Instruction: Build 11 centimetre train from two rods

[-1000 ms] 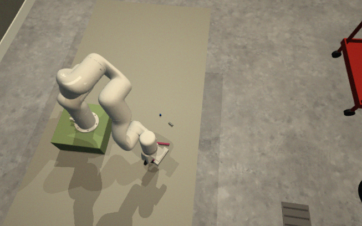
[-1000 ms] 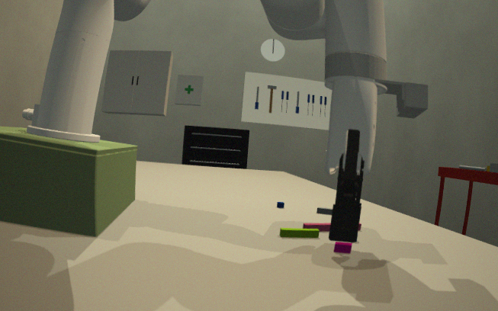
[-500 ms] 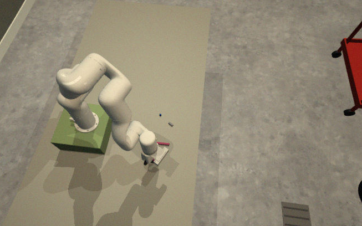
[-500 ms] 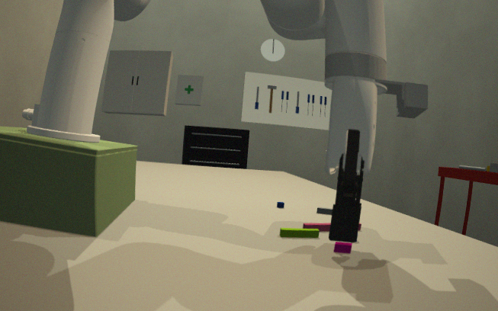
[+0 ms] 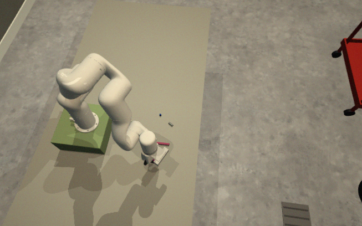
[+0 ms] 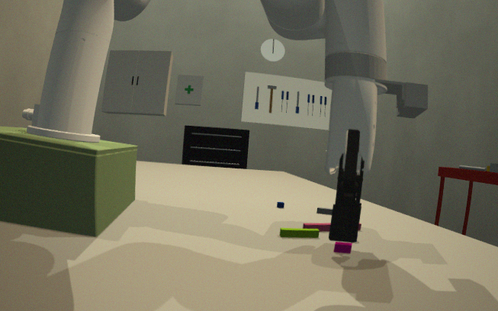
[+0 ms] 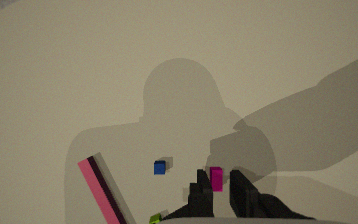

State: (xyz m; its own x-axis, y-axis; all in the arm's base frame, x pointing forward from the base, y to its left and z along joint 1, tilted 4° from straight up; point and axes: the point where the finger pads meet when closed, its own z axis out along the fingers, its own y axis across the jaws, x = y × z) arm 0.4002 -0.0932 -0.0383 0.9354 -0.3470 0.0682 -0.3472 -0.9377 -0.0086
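Now: the magenta rod 30 mm below my hand. The rest, counted from my hand: grey rod (40 mm ahead, 240 mm to the left, 30 mm below); then pink rod (20 mm ahead, 100 mm to the left, 30 mm below); then lime rod (40 mm behind, 70 mm to the left, 30 mm below).
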